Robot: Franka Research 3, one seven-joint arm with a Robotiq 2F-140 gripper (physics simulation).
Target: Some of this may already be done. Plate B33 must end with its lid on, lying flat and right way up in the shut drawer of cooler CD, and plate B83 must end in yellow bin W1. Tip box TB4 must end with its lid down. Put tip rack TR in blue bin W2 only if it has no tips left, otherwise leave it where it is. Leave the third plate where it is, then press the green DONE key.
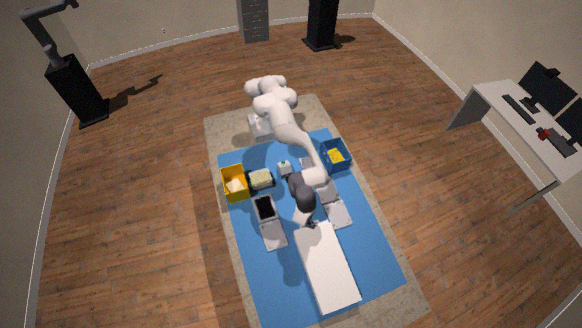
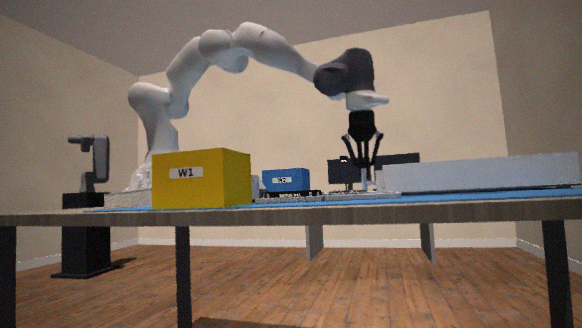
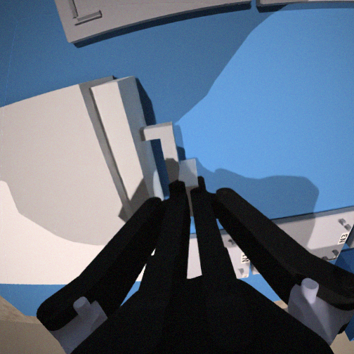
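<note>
The long white cooler lies on the mat. Its drawer front stands close to the body, with a narrow dark line between; whether it is fully shut I cannot tell. My gripper points down, shut and empty, at the drawer handle. Yellow bin W1 holds pale items. Blue bin W2 holds a yellow item. A box with a pale yellow top stands beside W1. The green key is on a small white box.
An open grey unit with a dark inside lies left of the arm, with a flat grey panel in front of it. Grey panels lie to the right. The arm partly hides another panel near W2.
</note>
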